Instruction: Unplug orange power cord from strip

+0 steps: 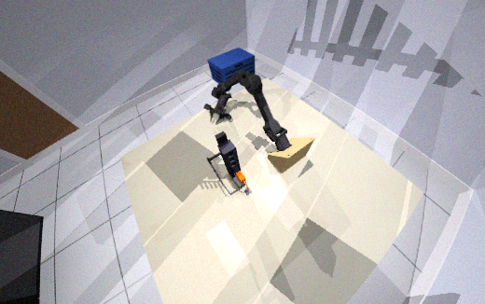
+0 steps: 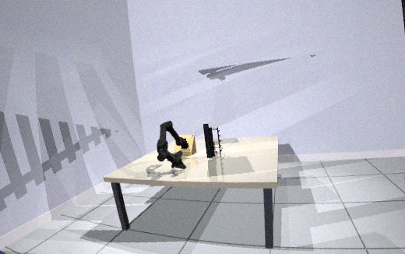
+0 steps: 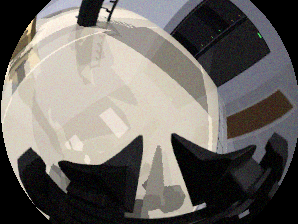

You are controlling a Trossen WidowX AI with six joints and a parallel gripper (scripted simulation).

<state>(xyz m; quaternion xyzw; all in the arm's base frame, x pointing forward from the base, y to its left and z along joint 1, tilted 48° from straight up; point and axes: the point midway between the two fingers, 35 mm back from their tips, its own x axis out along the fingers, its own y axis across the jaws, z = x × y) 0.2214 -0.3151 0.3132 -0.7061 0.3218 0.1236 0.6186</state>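
Now: the orange plug 4 cm ahead of my gripper tip, 44 cm to the left of it and 8 cm above it.
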